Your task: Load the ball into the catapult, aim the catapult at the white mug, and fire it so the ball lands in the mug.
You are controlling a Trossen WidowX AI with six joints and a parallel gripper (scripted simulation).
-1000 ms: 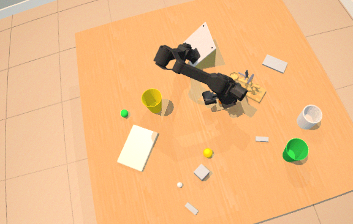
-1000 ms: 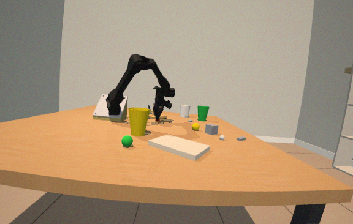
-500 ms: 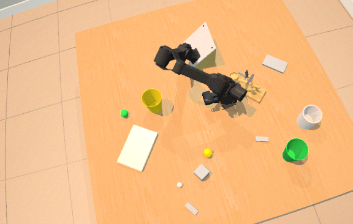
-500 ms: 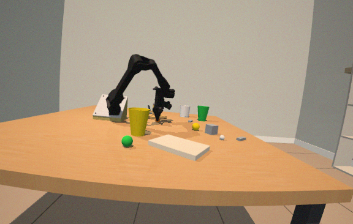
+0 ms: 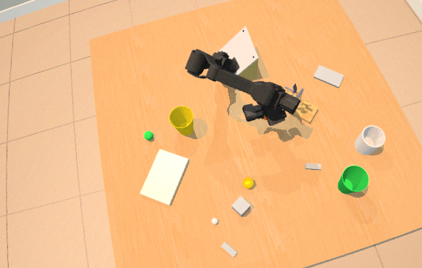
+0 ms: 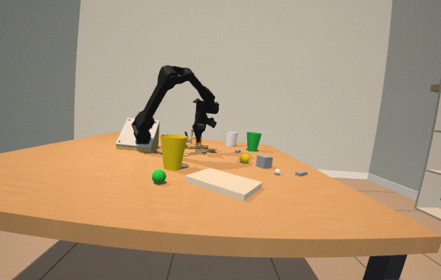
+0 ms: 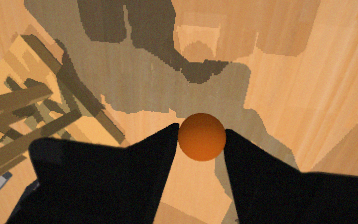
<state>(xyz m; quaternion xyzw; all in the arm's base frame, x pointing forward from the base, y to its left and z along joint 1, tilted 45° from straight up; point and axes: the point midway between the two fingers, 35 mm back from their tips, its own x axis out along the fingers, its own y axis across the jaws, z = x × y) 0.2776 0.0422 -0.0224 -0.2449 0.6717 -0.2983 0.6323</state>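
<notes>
My gripper tip is 60 mm past the wooden catapult, 140 mm to the right of it and 10 mm above it. The rest, counted from my gripper tip: yellow cup: 90 mm behind, 320 mm to the right, 30 mm below; then orange ball: 10 mm above; then yellow ball: 220 mm ahead, 160 mm to the right, 40 mm below.
</notes>
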